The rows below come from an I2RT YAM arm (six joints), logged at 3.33 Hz.
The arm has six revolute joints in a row. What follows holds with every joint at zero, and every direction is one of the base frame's.
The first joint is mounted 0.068 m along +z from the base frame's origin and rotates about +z.
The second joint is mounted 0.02 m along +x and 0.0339 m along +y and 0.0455 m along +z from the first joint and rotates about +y.
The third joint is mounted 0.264 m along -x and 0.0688 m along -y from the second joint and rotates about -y.
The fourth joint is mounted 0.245 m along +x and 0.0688 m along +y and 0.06 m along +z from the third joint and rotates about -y.
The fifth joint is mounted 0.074 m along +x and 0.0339 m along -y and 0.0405 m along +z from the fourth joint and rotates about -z.
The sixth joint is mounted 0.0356 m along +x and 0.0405 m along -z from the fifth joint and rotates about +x.
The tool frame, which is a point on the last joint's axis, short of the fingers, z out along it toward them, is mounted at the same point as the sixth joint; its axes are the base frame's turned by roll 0, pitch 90 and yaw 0 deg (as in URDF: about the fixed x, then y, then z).
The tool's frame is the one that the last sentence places.
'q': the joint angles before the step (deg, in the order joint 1, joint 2, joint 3, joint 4, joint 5, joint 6). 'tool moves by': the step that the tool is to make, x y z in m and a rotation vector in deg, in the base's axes. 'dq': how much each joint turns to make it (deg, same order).
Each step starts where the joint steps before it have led.
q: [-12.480, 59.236, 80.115, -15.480, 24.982, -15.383]
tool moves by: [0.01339, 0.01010, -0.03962, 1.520, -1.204, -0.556]
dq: [4.246, -2.170, -11.288, 9.384, 4.944, 1.398]
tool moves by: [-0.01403, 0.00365, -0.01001, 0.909, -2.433, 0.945]
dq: [0.411, -4.060, -4.591, 2.076, -0.392, 1.488]
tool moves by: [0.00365, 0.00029, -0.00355, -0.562, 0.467, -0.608]
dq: [0.366, 0.430, -0.759, 1.226, 0.889, -0.851]
